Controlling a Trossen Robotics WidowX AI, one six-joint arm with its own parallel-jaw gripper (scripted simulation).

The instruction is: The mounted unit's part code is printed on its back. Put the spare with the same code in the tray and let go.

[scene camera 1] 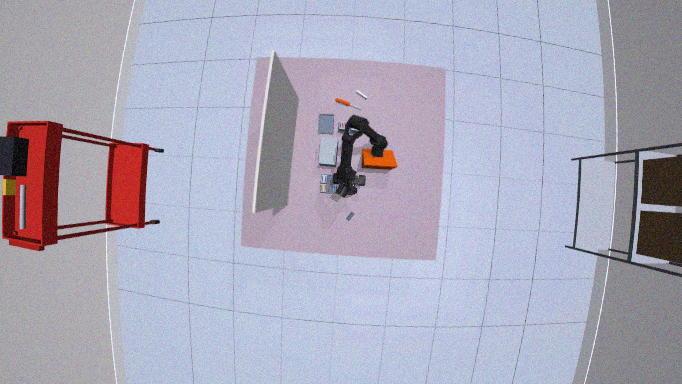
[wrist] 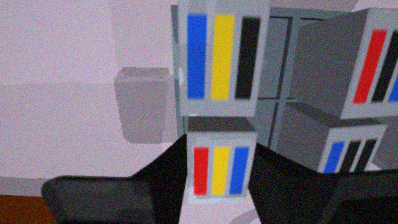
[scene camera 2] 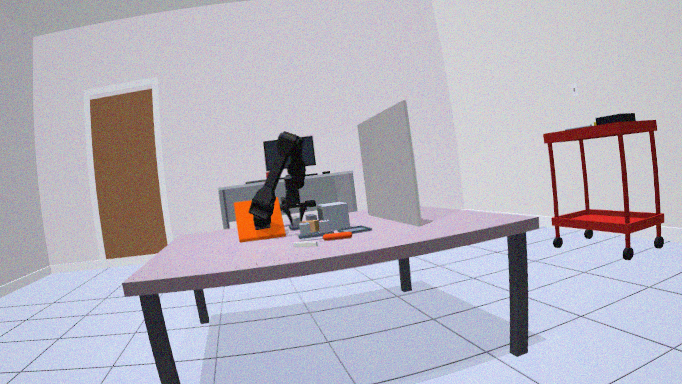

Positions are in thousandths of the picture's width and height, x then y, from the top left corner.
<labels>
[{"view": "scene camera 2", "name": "tall grey panel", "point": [571, 441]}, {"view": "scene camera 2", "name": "grey mounted unit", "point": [495, 556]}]
</labels>
